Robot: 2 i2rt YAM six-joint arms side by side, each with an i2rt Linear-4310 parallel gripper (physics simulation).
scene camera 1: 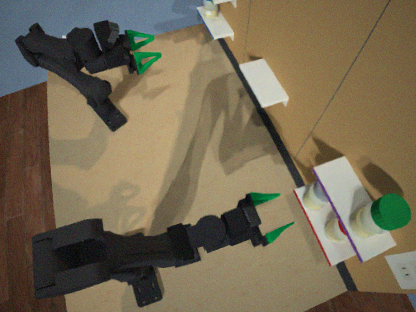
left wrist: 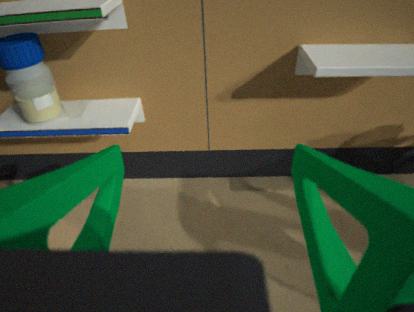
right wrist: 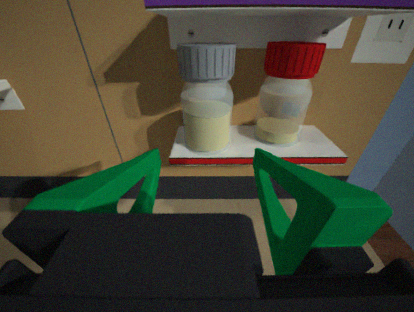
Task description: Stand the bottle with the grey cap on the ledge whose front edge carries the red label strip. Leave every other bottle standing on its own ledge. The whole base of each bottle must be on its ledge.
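Frame: origin at the left arm's base, x ahead, y left, z up, level; centimetres.
Seen in the pictures: left gripper, fingertip midpoint: (scene camera 1: 157, 45) (left wrist: 207, 156); right gripper, fingertip midpoint: (scene camera 1: 286, 208) (right wrist: 206, 155); left arm's base at its link origin: (scene camera 1: 106, 111); right arm's base at its link origin: (scene camera 1: 141, 268).
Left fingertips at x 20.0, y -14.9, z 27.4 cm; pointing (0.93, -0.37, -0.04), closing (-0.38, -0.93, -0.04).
Observation:
Pixels of each thing's top centre, then the offset from my left fingertips to it. "spot": a spot on its surface instead.
- grey-capped bottle at its top centre: (right wrist: 206, 44) (scene camera 1: 329, 186) dx +0.9, dy -58.5, dz -0.9 cm
- ledge with the red label strip, top centre: (right wrist: 252, 138) (scene camera 1: 326, 220) dx -0.4, dy -64.1, dz -11.4 cm
- red-capped bottle at its top centre: (right wrist: 295, 42) (scene camera 1: 356, 221) dx -1.1, dy -67.2, dz -0.9 cm
- green-capped bottle at its top centre: (scene camera 1: 395, 210) dx -2.6, dy -67.4, dz +13.1 cm
- purple-strip ledge at a spot on its surface: (scene camera 1: 337, 175) spot: dx +2.1, dy -58.0, dz +2.6 cm
- blue-capped bottle at its top centre: (left wrist: 13, 39) dx +31.9, dy +12.1, dz -0.9 cm
- blue-strip ledge at its top centre: (left wrist: 64, 113) (scene camera 1: 214, 19) dx +31.1, dy +9.4, dz -11.4 cm
- white ledge at its top centre: (left wrist: 372, 54) (scene camera 1: 263, 80) dx +15.3, dy -27.4, dz -4.4 cm
The grey-capped bottle (right wrist: 207, 120) (scene camera 1: 314, 198) stands upright on the ledge with the red label strip (right wrist: 245, 150) (scene camera 1: 330, 255), its whole base on the ledge in the right wrist view. The red-capped bottle (right wrist: 285, 107) (scene camera 1: 335, 230) stands upright on the same ledge, to its right and apart from it. My right gripper (scene camera 1: 280, 212) (right wrist: 206, 155) is open and empty, in front of that ledge and apart from both bottles. My left gripper (scene camera 1: 157, 46) (left wrist: 207, 156) is open and empty, far from them over the table's upper left part.
A green-capped bottle (scene camera 1: 370, 220) stands on the purple-strip ledge (scene camera 1: 337, 175) above the red-strip one. A blue-capped bottle (left wrist: 35, 95) stands on the blue-strip ledge (left wrist: 100, 112), below a green-strip ledge (left wrist: 55, 13). A white ledge (scene camera 1: 264, 82) (left wrist: 365, 61) without a bottle is on the wall between.

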